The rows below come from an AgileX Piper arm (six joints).
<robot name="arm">
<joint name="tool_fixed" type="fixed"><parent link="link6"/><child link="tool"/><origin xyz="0 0 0" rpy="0 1.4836 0"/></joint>
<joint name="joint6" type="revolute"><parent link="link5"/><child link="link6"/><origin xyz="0.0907 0 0.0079" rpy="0 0 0"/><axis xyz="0.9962 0 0.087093"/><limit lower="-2.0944" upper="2.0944"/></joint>
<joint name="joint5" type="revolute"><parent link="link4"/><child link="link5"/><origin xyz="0 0 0" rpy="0 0 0"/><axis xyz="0 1 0"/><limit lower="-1.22" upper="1.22"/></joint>
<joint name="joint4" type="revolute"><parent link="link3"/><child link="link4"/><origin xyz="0.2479 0 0.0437" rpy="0 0 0"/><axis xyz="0.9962 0 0.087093"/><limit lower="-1.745" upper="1.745"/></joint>
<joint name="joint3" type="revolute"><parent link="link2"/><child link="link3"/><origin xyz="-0.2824 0 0.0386" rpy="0 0 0"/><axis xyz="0 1 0"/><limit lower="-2.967" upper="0"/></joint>
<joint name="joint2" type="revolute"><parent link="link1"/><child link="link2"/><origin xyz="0 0 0" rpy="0 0 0"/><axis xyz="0 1 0"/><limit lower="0" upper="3.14"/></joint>
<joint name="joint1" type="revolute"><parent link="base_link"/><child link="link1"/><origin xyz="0 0 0.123" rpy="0 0 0"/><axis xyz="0 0 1"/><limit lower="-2.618" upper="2.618"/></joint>
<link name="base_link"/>
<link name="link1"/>
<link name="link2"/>
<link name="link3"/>
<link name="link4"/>
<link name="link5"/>
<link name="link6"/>
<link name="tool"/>
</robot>
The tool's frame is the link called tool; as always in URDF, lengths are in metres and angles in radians.
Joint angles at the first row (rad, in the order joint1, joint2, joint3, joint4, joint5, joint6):
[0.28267 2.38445 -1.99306 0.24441 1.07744 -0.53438]
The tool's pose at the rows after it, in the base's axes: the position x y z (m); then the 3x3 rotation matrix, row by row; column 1 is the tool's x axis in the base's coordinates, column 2 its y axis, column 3 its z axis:
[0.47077, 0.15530, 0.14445], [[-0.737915, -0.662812, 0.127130], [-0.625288, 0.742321, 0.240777], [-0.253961, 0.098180, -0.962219]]
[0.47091, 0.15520, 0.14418], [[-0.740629, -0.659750, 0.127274], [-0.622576, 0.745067, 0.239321], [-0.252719, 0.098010, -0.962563]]
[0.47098, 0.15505, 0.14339], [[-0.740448, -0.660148, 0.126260], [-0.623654, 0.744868, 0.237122], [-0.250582, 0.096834, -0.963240]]
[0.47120, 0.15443, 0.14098], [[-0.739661, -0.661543, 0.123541], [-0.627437, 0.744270, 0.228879], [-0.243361, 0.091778, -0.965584]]
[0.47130, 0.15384, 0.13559], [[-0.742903, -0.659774, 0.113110], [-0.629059, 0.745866, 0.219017], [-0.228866, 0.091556, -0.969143]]
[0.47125, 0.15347, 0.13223], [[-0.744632, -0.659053, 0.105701], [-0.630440, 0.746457, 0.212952], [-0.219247, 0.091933, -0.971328]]
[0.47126, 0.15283, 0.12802], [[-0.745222, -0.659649, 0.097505], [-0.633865, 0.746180, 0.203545], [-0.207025, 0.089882, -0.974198]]
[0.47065, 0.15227, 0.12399], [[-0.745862, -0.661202, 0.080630], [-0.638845, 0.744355, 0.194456], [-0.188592, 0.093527, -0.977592]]
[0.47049, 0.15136, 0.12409], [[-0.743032, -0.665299, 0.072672], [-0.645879, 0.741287, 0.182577], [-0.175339, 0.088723, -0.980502]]
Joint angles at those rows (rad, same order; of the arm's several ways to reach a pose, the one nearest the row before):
[0.28268 2.39005 -1.99304 0.22414 1.07743 -0.52172]
[0.28267 2.39090 -1.99373 0.22247 1.07744 -0.51704]
[0.28267 2.39245 -1.99377 0.22034 1.07746 -0.51703]
[0.28266 2.39701 -1.99372 0.21202 1.07743 -0.51663]
[0.28267 2.40758 -1.99374 0.20417 1.07957 -0.51257]
[0.28267 2.41415 -1.99372 0.19958 1.08176 -0.51058]
[0.28267 2.42236 -1.99373 0.19158 1.08385 -0.50930]
[0.28266 2.43125 -1.99604 0.18575 1.09599 -0.50930]
[0.28268 2.43351 -2.00202 0.17399 1.11009 -0.50928]

